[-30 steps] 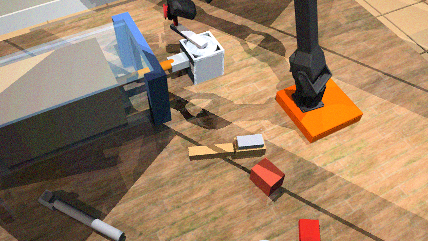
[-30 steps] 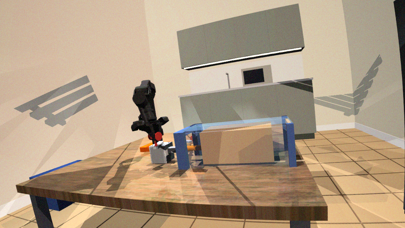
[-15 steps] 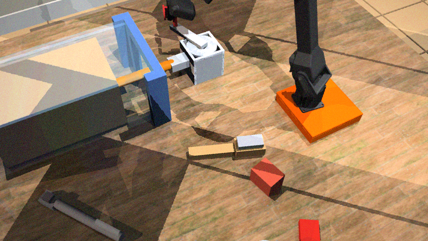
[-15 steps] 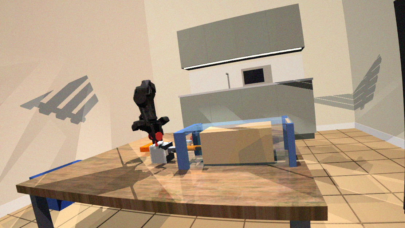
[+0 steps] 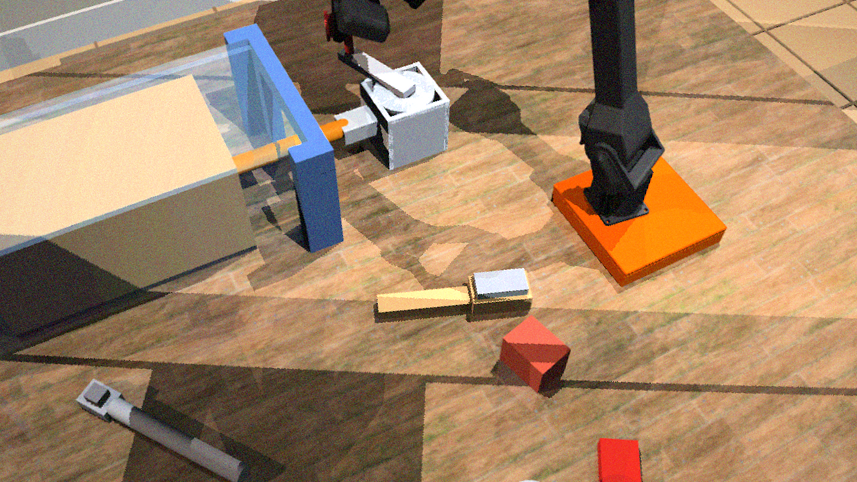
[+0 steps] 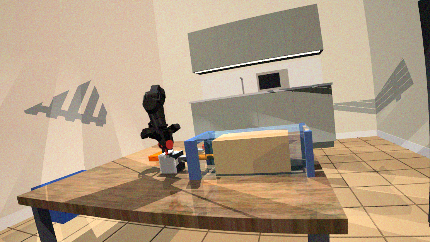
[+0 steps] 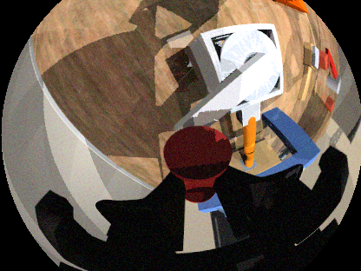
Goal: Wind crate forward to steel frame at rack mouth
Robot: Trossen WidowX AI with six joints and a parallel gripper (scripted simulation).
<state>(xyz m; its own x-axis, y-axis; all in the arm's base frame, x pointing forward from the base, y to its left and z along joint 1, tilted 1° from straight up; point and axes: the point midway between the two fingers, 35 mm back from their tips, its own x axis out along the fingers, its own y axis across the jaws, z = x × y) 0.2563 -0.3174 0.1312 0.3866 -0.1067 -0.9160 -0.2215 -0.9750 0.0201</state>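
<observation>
The winch handle is 4 cm to the left of my gripper tip, 3 cm below it and 3 cm behind it. The rest, counted from my gripper tip: red knob: 1 cm behind; then grey winch: 10 cm below, 8 cm to the left, 8 cm behind; then clear-panelled cubby: 34 cm ahead, 14 cm to the left, 2 cm below.
</observation>
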